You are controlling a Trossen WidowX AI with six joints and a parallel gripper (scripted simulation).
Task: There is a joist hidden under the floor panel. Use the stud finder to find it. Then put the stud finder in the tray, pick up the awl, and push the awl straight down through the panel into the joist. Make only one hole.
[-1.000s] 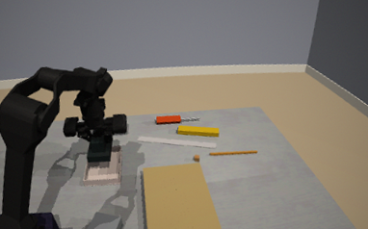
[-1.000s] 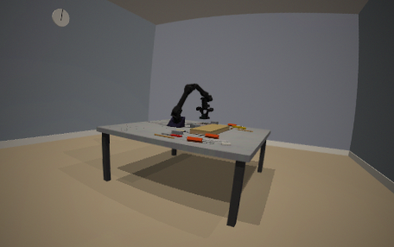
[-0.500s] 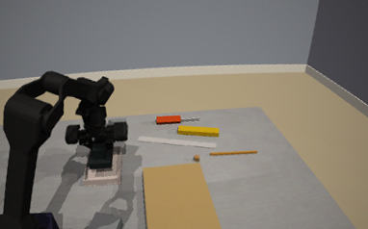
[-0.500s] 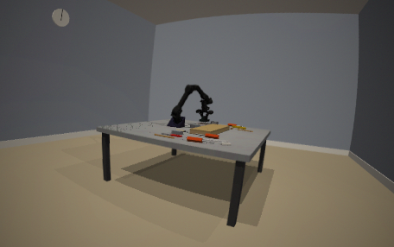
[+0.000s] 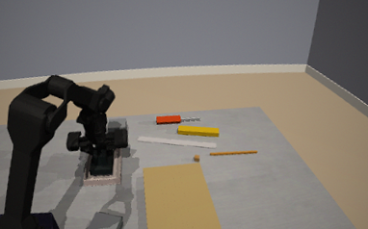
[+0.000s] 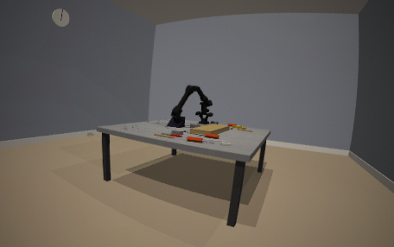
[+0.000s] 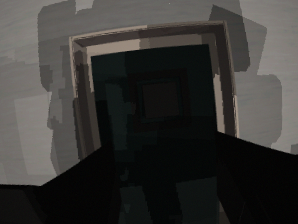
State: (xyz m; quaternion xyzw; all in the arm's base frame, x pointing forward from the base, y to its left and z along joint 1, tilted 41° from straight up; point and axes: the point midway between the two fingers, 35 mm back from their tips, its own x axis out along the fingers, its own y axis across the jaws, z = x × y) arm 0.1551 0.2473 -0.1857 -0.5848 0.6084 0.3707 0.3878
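The pale tray is 30 mm below my gripper tip and 10 mm to the right of it. Also, from my gripper tip: small brown cube 320 mm ahead, 40 mm below, 20 mm to the right; stud finder 20 mm above, 10 mm to the left; yellow bar 360 mm ahead, 140 mm to the left, 40 mm below.
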